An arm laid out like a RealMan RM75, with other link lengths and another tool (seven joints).
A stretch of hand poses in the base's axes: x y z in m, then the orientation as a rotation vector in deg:
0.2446 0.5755 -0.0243 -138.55 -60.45 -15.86
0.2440 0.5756 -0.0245 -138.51 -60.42 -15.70
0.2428 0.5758 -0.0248 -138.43 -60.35 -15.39
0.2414 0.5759 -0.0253 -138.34 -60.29 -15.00
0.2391 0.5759 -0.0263 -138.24 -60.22 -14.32
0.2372 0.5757 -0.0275 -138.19 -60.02 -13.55
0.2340 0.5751 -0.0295 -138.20 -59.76 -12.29
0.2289 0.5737 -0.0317 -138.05 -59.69 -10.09
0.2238 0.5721 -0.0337 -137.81 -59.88 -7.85
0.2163 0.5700 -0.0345 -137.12 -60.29 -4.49
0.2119 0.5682 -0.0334 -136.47 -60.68 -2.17
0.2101 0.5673 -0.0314 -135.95 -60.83 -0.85
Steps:
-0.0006 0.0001 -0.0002 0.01 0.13 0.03
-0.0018 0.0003 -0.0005 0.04 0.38 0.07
-0.0032 0.0004 -0.0010 0.06 0.68 0.14
-0.0055 0.0004 -0.0020 0.03 1.19 0.26
-0.0074 0.0002 -0.0032 -0.02 1.79 0.30
-0.0106 -0.0004 -0.0052 -0.21 2.72 0.36
-0.0157 -0.0018 -0.0074 -0.55 4.26 0.78
-0.0208 -0.0034 -0.0094 -0.96 5.77 1.40
-0.0283 -0.0055 -0.0102 -1.37 8.05 2.52
-0.0327 -0.0073 -0.0091 -1.59 9.63 3.43
-0.0345 -0.0082 -0.0071 -1.58 10.59 3.95

